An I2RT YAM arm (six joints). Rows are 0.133 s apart.
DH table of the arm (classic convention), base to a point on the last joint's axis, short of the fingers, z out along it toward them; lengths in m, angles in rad. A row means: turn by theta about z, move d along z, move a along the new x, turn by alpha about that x. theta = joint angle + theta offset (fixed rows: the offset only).
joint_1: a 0.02; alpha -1.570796; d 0.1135; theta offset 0
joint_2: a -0.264; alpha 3.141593; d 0; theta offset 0
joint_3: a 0.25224; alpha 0; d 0; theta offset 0.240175
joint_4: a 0.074; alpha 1.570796; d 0; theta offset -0.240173
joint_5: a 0; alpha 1.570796; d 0; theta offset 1.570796
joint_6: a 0; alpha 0; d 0.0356; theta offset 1.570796
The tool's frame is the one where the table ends.
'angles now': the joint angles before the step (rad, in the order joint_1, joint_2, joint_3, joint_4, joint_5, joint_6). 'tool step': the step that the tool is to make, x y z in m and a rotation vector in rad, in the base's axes. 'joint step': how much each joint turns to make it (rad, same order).
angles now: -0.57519, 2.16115, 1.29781, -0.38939, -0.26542, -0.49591
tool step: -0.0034, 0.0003, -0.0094, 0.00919, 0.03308, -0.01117
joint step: -0.00292, 0.01921, -0.00749, -0.00477, 0.01232, 0.00497
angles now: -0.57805, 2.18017, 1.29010, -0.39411, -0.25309, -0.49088
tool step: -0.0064, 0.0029, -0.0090, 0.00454, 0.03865, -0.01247
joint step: -0.00097, 0.00798, -0.02563, 0.00037, 0.01977, 0.00665
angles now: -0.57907, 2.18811, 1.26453, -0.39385, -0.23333, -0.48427
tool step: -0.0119, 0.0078, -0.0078, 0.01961, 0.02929, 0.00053
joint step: 0.00000, -0.01330, -0.05981, 0.01116, -0.00050, -0.00044
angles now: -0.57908, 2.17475, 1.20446, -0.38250, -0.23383, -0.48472
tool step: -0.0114, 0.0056, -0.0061, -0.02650, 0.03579, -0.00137
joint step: -0.00033, -0.01625, -0.05866, 0.02530, 0.04107, -0.00785
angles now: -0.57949, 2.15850, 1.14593, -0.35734, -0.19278, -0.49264
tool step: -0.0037, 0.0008, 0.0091, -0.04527, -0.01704, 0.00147
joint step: -0.00110, -0.04353, -0.03134, 0.02529, 0.02728, -0.00886
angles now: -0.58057, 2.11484, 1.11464, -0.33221, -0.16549, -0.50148
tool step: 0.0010, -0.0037, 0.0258, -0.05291, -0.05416, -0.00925
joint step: -0.00550, -0.07525, -0.00101, 0.00006, 0.01481, -0.00029
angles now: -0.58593, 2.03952, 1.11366, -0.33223, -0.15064, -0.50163
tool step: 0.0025, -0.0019, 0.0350, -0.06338, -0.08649, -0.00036
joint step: -0.00009, -0.09521, 0.00616, 0.00552, 0.00474, -0.00155
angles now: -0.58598, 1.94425, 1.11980, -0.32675, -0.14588, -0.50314
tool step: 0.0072, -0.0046, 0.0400, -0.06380, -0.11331, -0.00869
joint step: -0.00001, -0.07802, 0.04348, 0.01000, -0.00436, 0.01224
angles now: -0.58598, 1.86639, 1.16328, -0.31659, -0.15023, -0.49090
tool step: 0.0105, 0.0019, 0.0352, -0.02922, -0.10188, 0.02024
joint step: 0.01655, -0.04833, 0.06072, -0.00531, -0.02775, 0.01481
